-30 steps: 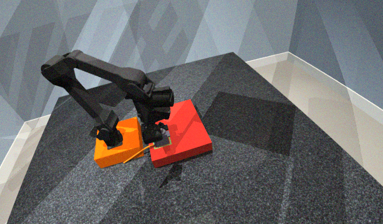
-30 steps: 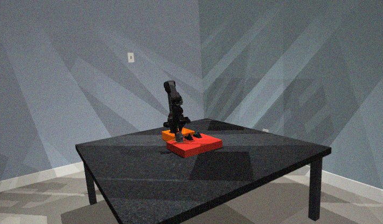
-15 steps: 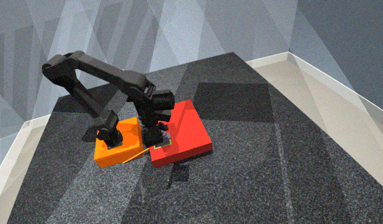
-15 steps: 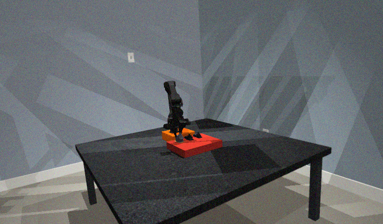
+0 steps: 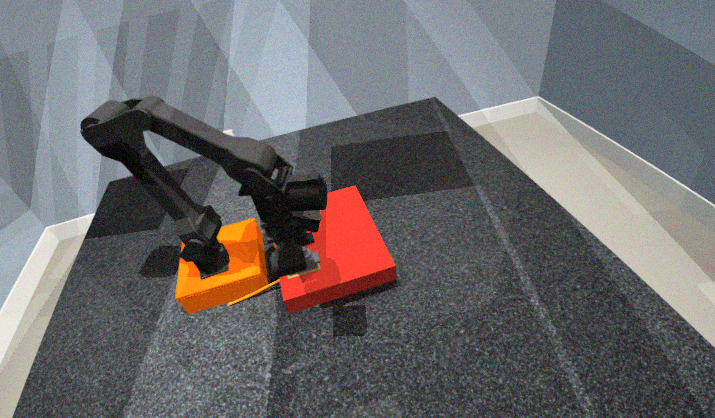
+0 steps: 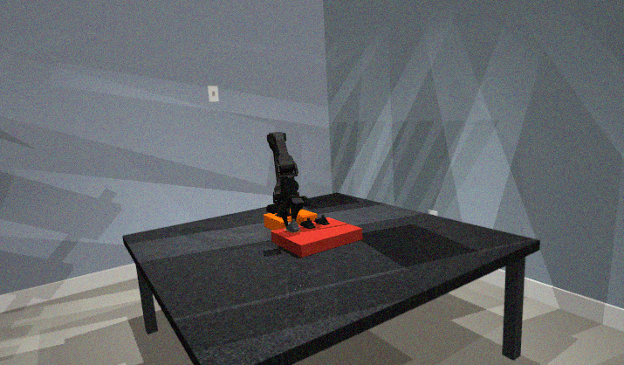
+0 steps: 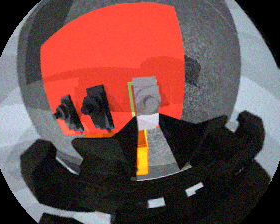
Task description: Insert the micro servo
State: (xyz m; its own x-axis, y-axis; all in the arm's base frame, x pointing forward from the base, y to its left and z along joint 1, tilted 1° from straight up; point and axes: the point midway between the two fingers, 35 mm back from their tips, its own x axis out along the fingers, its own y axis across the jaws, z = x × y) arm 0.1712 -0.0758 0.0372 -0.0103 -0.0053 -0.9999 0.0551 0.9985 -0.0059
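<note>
My gripper tip is now 130 mm short of the red robot deck, 70 mm to the right of it and 40 mm above it.
</note>
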